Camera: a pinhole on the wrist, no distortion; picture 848 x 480 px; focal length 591.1 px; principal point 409.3 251.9 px. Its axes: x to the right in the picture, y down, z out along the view. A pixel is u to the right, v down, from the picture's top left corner.
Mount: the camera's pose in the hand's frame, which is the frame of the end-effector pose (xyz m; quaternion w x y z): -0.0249 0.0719 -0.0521 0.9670 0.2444 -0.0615 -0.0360
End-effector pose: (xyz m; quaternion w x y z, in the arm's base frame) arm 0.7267 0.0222 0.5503 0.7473 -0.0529 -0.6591 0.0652
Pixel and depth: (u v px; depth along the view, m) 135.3 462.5 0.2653
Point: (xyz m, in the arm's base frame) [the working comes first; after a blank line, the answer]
In the camera's frame: -0.1230 0.0945 0.2653

0.4931 0.0331 0.3946
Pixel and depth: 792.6 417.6 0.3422
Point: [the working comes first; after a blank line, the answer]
In the camera's frame: 0.2219 0.0959 0.3422

0.4336 0.0195 0.7427
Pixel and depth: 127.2 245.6 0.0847
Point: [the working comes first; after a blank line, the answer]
In the camera's frame: -0.0404 -0.0009 0.0847

0.6992 0.0443 0.4718
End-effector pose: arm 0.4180 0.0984 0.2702 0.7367 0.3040 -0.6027 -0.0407
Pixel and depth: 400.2 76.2 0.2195
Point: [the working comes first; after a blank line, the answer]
In the camera's frame: -0.0034 -0.0652 0.2195

0.3299 0.0099 0.1837
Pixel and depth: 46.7 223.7 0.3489
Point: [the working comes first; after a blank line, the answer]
In the camera's frame: -0.2140 -0.0166 0.3489

0.1636 0.0623 0.0018
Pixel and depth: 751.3 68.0 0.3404
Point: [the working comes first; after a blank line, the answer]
In the camera's frame: 0.1969 -0.1059 0.3404

0.3158 -0.2005 0.2928
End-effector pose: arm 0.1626 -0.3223 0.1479 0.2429 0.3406 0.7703 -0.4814
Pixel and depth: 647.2 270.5 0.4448
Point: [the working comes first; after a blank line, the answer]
In the camera's frame: 0.1790 0.0140 0.4448

0.0118 -0.6662 0.0139
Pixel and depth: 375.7 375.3 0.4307
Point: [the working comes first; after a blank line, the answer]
In the camera's frame: -0.0245 0.0899 0.4307

0.2106 -0.6978 0.0966
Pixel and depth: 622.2 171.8 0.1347
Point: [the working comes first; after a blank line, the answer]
In the camera's frame: 0.0485 -0.0183 0.1347

0.1537 -0.3808 0.1262
